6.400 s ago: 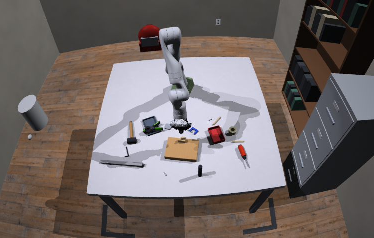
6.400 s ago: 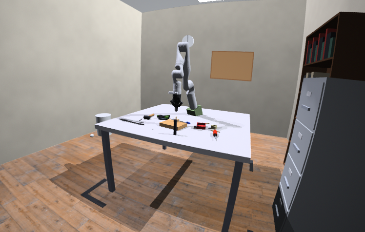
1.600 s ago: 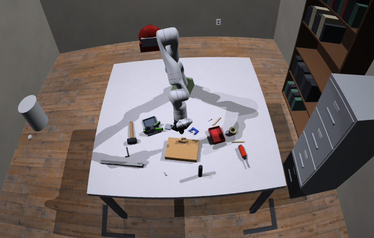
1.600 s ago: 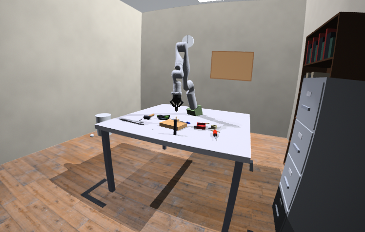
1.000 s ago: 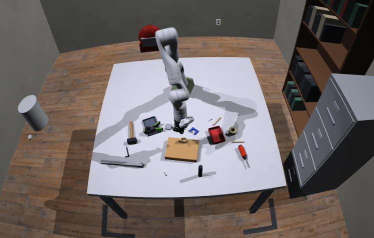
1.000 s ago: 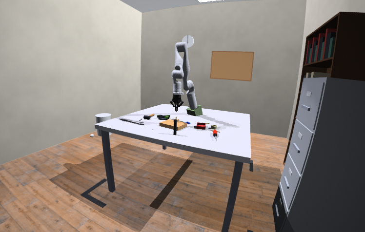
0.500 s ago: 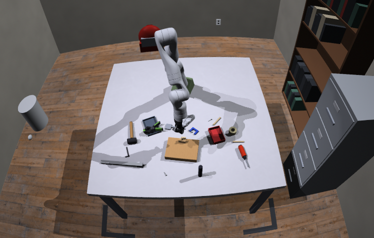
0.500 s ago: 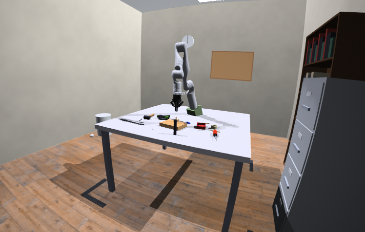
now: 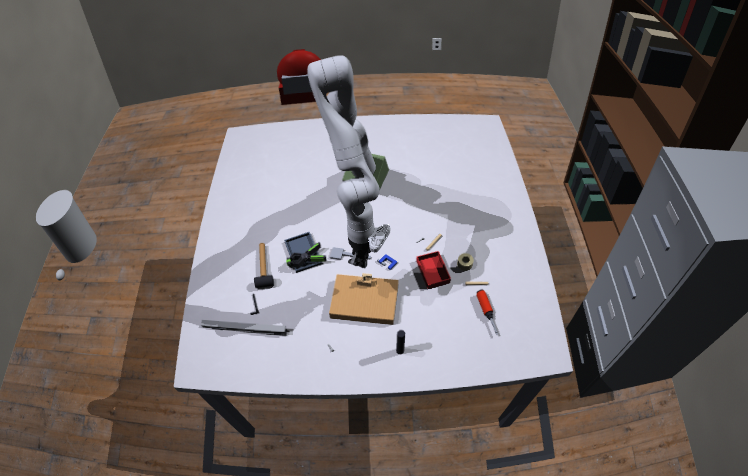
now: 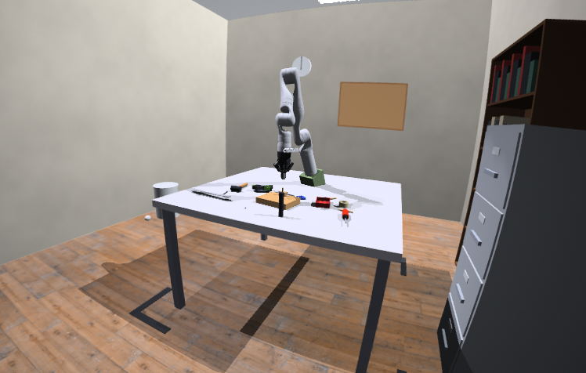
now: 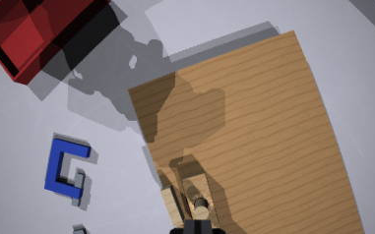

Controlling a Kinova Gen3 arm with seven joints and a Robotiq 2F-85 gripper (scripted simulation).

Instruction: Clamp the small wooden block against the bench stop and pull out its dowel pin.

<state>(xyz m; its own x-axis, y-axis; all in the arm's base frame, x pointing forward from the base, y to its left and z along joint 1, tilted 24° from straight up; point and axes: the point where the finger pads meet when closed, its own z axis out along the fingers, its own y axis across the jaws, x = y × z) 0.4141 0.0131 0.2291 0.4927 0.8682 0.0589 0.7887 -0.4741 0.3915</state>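
The round dowel pin is 9 cm below my hand. Also, from my hand: grey t-shaped tool (14 cm behind, 5 cm to the right, 14 cm below); wooden bench board (5 cm ahead, 12 cm below); wooden block (10 cm below).
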